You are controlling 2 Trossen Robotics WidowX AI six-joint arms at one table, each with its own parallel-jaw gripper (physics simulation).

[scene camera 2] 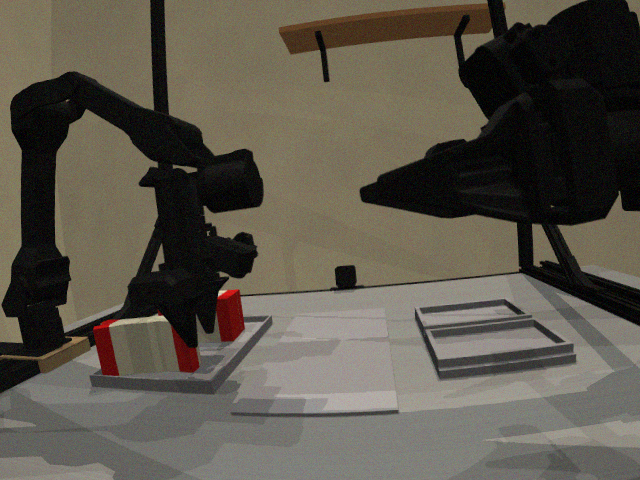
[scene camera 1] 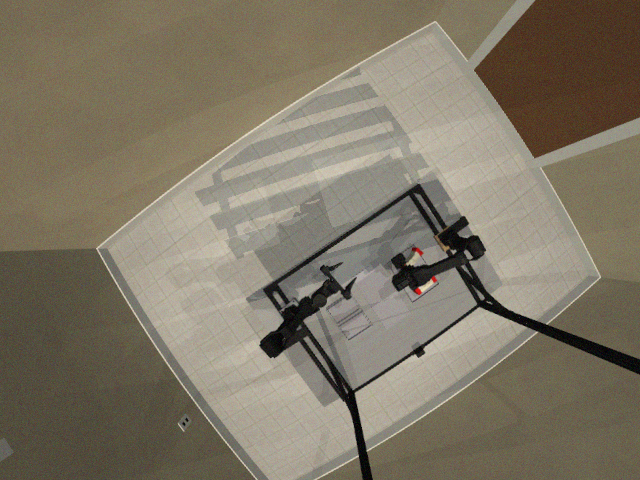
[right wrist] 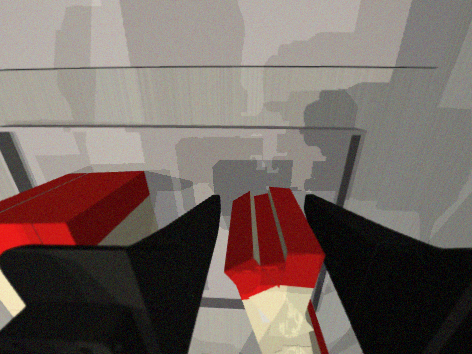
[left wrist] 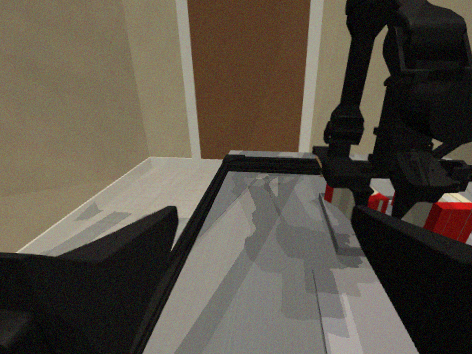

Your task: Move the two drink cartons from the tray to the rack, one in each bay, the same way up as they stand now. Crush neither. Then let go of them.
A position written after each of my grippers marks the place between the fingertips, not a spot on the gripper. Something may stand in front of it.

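Scene camera 2 shows my left gripper (scene camera 2: 367, 192), open and holding nothing, with my right gripper (scene camera 2: 201, 340), a grey tray (scene camera 2: 219, 359) and a pale grey mat (scene camera 2: 326, 364). Scene camera 1 shows the mat (scene camera 1: 373, 283). In the left wrist view are my left gripper (left wrist: 264, 214), my right gripper (left wrist: 377, 221) and the mat (left wrist: 352, 305). The right wrist view shows my right gripper (right wrist: 262, 201) and the mat (right wrist: 41, 41).
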